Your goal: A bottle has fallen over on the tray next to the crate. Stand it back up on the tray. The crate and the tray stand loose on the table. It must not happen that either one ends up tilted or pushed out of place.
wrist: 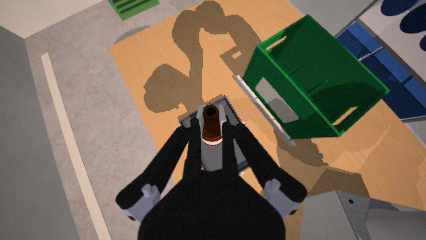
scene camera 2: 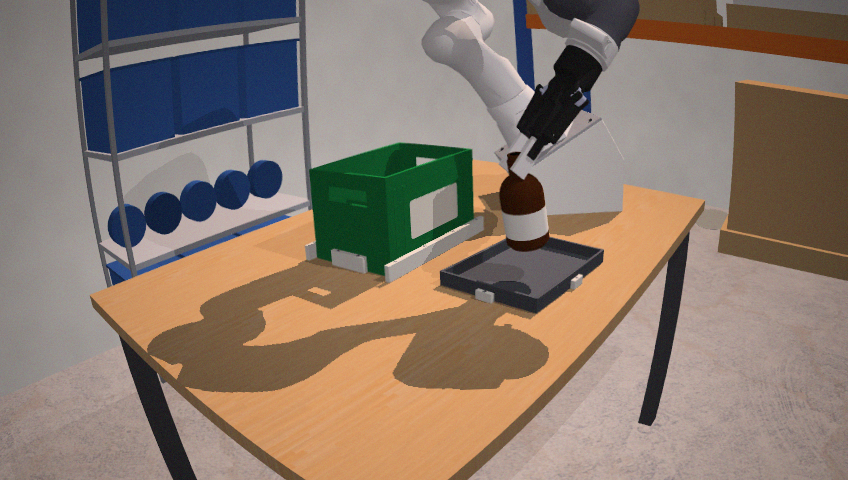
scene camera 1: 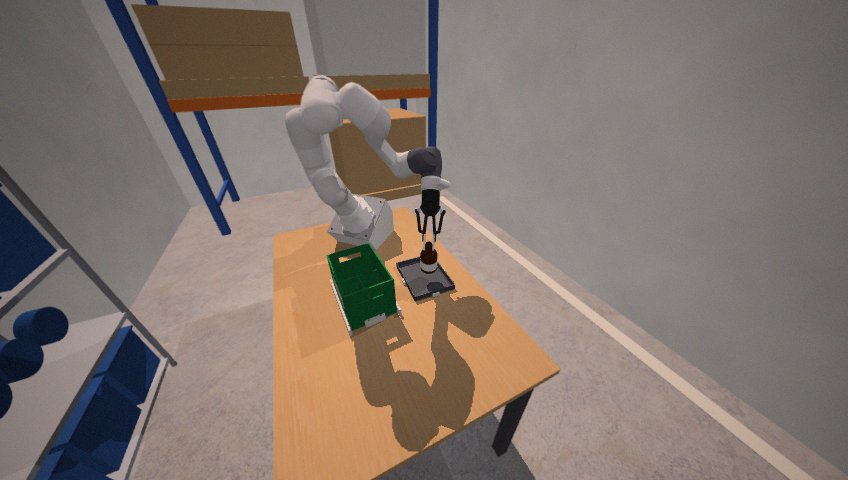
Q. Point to a dark tray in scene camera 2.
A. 535,273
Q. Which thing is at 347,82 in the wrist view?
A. A green crate.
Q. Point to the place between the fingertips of my gripper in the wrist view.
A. At 211,111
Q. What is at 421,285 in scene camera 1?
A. A dark tray.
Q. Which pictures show my gripper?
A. The wrist view, scene camera 2 and scene camera 1: all of them.
